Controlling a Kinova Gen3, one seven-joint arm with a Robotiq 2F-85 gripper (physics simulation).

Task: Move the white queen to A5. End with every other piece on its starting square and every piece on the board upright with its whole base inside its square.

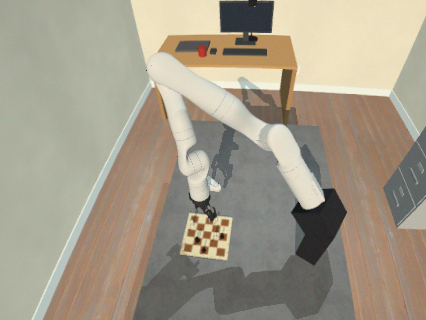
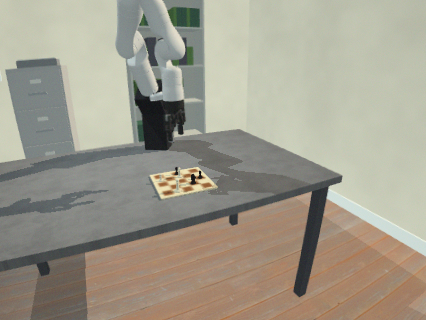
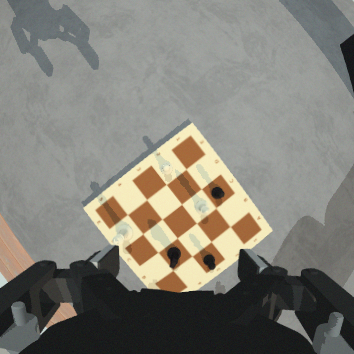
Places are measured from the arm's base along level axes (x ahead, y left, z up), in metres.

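Pixels of known places: gripper, fingertip midpoint: (image 1: 204,214) (image 2: 176,138) (image 3: 178,260); arm's base, link origin: (image 1: 312,200) (image 2: 149,89).
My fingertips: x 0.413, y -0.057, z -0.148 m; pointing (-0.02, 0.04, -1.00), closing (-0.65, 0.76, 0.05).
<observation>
For each thing: its top centre in the pictures, then the offset to it from my fingertips. Level surfaces: height alone.
- chessboard, top centre: (image 3: 179,221) (image 2: 181,180) (image 1: 207,235) dx +0.001, dy +0.011, dz -0.179 m
- tall white piece, top centre: (image 3: 116,241) (image 2: 177,178) dx +0.071, dy -0.040, dz -0.127 m
- second white piece, top centre: (image 3: 206,211) (image 2: 179,167) dx -0.038, dy +0.022, dz -0.136 m
- shorter white piece, top centre: (image 3: 165,166) (image 2: 160,173) dx -0.046, dy -0.059, dz -0.148 m
- black knight-like piece, top centre: (image 3: 173,263) (image 2: 193,174) (image 1: 196,237) dx +0.046, dy +0.040, dz -0.140 m
- grey table, surface height: dz -0.186 m
The chessboard (image 1: 221,252) (image 2: 167,191) (image 3: 246,228) lies flat. A tall white piece (image 2: 177,185) (image 3: 120,235) stands near one board edge. A second white piece (image 2: 179,171) (image 3: 201,206) stands inward beside a black piece (image 2: 176,170) (image 3: 217,192). I cannot tell which white piece is the queen. A shorter white piece (image 2: 161,177) (image 3: 166,168) stands on another edge row. All look upright; square labels are unreadable. My gripper (image 1: 212,218) (image 2: 176,134) (image 3: 178,260) is open and empty, high above the board, fingers pointing down.
A black knight-like piece (image 1: 197,240) (image 2: 193,178) (image 3: 174,255) and another black piece (image 1: 203,249) (image 2: 200,174) (image 3: 209,261) stand on neighbouring rows. The board rests on a grey table (image 1: 270,200) (image 2: 115,200). The black robot base (image 1: 320,225) (image 2: 157,127) stands across the table.
</observation>
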